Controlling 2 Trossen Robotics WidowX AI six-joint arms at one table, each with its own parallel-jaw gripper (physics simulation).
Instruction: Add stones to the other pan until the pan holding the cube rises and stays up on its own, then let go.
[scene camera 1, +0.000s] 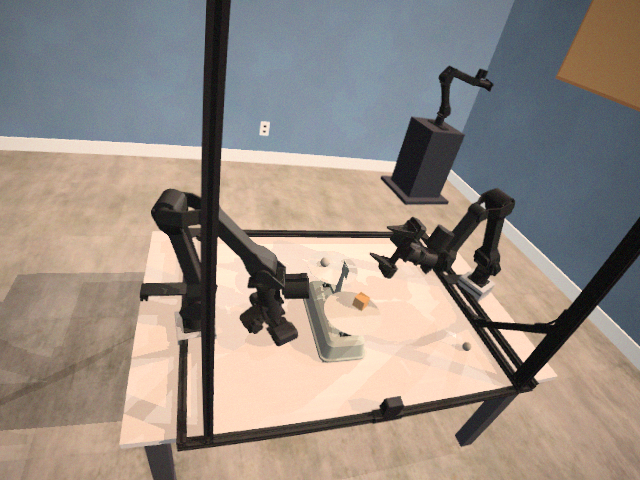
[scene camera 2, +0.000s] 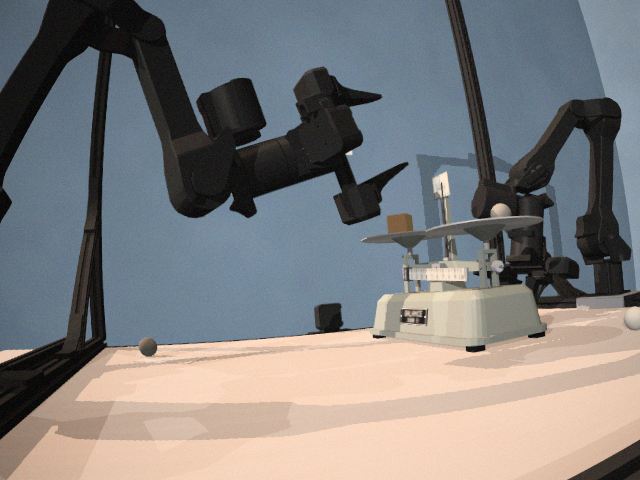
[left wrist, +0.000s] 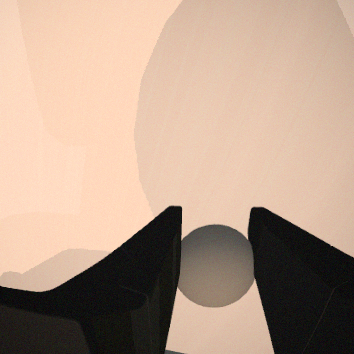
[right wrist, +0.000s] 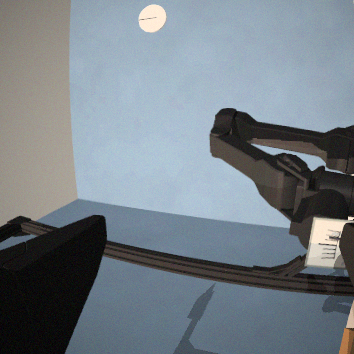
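Pixels of known places: left gripper, between the fingertips: (left wrist: 215, 218); right gripper, between the fingertips: (scene camera 1: 378, 240) (scene camera 2: 393, 129) (right wrist: 230, 233); left arm's base, origin of its link: (scene camera 1: 195, 322) (scene camera 2: 609, 294); right arm's base, origin of its link: (scene camera 1: 478, 279).
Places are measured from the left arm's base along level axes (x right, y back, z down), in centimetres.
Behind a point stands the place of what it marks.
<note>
The orange cube (scene camera 1: 361, 301) @[y -39.2, x 15.0, z -16.3 cm] (scene camera 2: 399, 223) @[y -41.1, x 12.6, z -15.0 cm] (right wrist: 346, 346) @[y -40.3, x 13.5, z -16.4 cm] sits on one pan (scene camera 1: 338, 317) @[y -32.6, x 16.5, z -13.5 cm] (scene camera 2: 376, 238) @[y -42.9, x 16.3, z -13.3 cm] of the pale green balance (scene camera 1: 323, 343) @[y -31.4, x 15.4, z -2.1 cm] (scene camera 2: 460, 315) @[y -45.6, x -3.5, z -2.0 cm]. That pan stands lower in scene camera 2 than the other pan (scene camera 2: 527, 222) @[y -36.1, x -7.4, z -12.1 cm], which bears one grey stone (scene camera 1: 324, 261) @[y -36.6, x -3.4, z -14.5 cm] (scene camera 2: 500, 210) @[y -38.3, x -4.9, z -13.9 cm]. My left gripper (scene camera 1: 268, 333) @[y -20.9, x 7.0, z 1.9 cm] (left wrist: 215, 218) @[y -20.9, x 7.0, z 1.9 cm] is shut on a stone (left wrist: 216, 265) @[y -21.0, x 6.9, z -0.1 cm] beside the balance; both fingers touch its sides. Its fingertips are hidden in the scene views. My right gripper (scene camera 1: 380, 240) @[y -48.3, x 2.3, z -25.3 cm] (scene camera 2: 394, 130) @[y -48.3, x 2.3, z -25.3 cm] (right wrist: 230, 233) @[y -48.3, x 2.3, z -25.3 cm] is open and empty, raised above the table near the balance.
One loose stone (scene camera 1: 466, 346) @[y -75.8, x 25.6, z 0.0 cm] (scene camera 2: 147, 346) @[y -77.0, x 23.8, z 0.5 cm] lies on the table near the frame rail. Another stone (scene camera 2: 633, 317) @[y -30.5, x -18.2, z 0.5 cm] lies at the right edge of scene camera 2. The balance's upright pointer (scene camera 1: 342, 277) @[y -37.3, x 6.5, z -17.2 cm] (scene camera 2: 443, 206) @[y -38.3, x 5.6, z -16.4 cm] stands between the pans. Black posts and rails (scene camera 1: 209, 258) @[y 1.1, x 31.7, z -48.8 cm] surround the table.
</note>
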